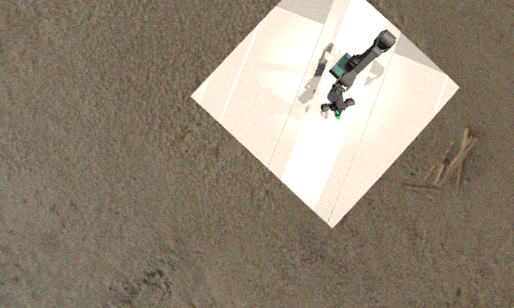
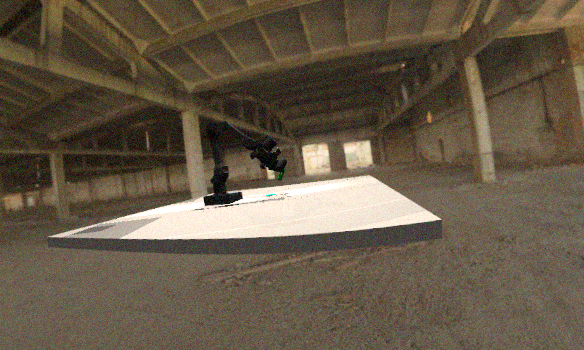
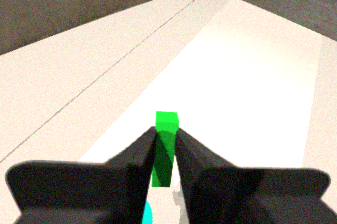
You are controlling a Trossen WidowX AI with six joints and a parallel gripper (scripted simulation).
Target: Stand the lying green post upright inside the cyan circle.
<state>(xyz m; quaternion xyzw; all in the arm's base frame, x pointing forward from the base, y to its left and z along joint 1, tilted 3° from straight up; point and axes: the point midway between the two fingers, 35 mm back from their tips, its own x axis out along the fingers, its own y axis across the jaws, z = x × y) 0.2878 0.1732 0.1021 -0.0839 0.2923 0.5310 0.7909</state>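
The cyan circle is 80 mm behind my gripper tip, 40 mm to the right of it and 120 mm below it. The rest, counted from my gripper tip: green post 10 mm behind, 10 mm to the right, 20 mm below.
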